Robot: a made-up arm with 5 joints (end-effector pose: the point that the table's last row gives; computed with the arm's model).
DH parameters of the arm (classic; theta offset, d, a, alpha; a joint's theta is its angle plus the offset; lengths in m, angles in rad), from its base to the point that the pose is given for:
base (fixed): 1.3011 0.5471 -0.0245 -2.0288
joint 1: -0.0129 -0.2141 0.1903 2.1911
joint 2: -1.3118 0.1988 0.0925 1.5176
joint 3: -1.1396 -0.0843 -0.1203 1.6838
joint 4: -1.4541 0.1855 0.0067 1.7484
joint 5: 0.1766 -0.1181 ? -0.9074
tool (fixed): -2.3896 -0.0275 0 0
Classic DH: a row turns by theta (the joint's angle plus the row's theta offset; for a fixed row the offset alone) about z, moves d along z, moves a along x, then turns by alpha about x.
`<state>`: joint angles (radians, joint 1 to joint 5).
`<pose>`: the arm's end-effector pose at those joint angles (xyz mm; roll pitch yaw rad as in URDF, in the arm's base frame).
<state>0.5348 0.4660 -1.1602 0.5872 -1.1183</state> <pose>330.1 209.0 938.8 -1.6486 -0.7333 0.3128</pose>
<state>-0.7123 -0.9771 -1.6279 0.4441 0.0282</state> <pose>241.5 -166.7 1045.0 -0.1994 0.8669 -0.8217</pose>
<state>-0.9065 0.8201 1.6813 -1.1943 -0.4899</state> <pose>24.0 196.7 965.7 -2.6170 -0.2819 -0.2050</pose>
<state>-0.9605 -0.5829 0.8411 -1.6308 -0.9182</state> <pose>135.3 200.2 950.8 2.7153 0.9246 -0.2560</pose>
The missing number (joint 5, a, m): -0.0567
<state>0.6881 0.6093 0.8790 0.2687 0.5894</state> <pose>324.9 98.5 535.0 -0.4550 -1.2123 0.9183</pose>
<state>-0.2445 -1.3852 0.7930 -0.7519 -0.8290</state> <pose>340.7 125.7 651.9 1.4871 0.0500 -2.8434</pose>
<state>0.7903 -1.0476 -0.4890 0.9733 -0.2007</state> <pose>350.5 284.5 734.3 -2.3191 -1.0454 -0.1567</pose>
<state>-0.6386 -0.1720 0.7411 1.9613 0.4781</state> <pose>17.4 -20.7 843.7 -0.9970 -1.2749 -0.1627</pose>
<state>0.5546 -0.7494 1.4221 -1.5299 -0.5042</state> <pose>487.1 74.0 460.6 2.1755 -0.8360 -1.5968</pose>
